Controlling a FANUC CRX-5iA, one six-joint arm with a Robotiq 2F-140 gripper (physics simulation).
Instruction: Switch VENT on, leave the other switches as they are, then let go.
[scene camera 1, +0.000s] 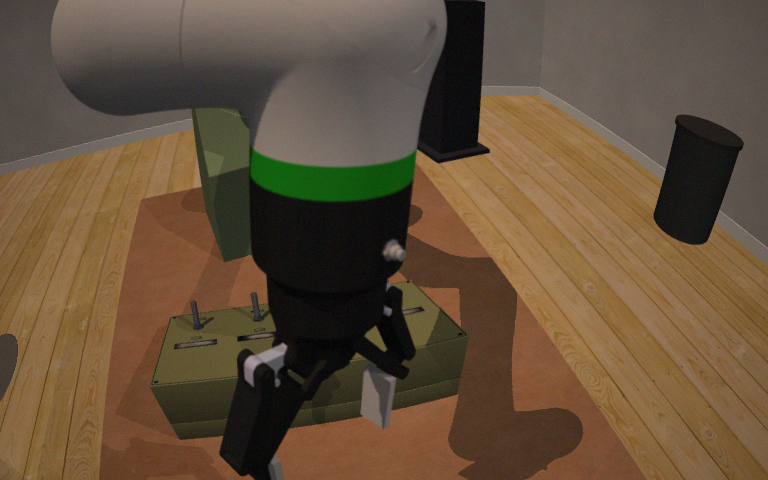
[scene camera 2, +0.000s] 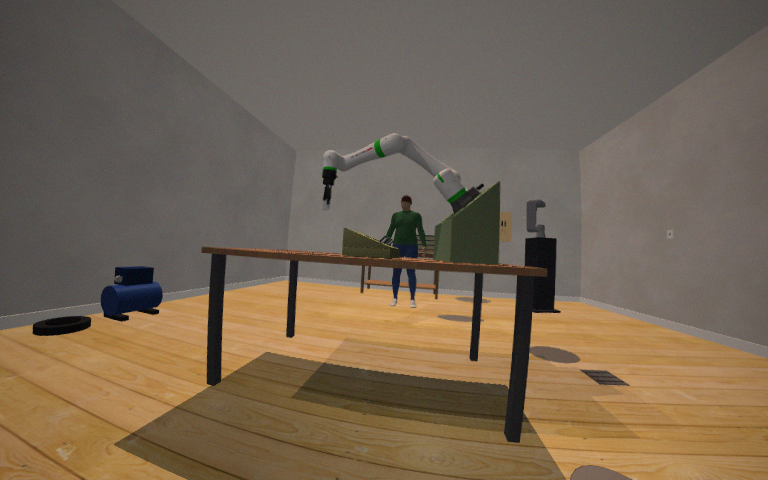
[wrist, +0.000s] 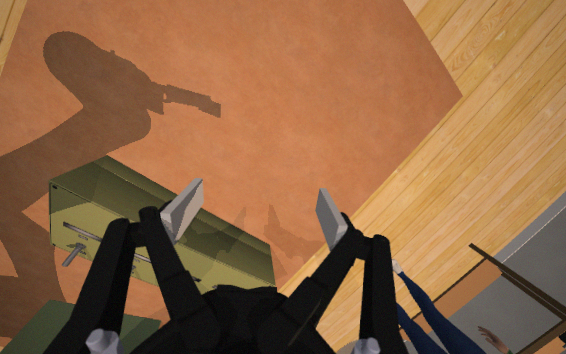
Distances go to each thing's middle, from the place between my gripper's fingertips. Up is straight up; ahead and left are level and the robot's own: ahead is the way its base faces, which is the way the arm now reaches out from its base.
Now: the olive switch box (scene camera 1: 195, 376) 36 cm behind my hand, 9 cm to the left of it and 22 cm below it.
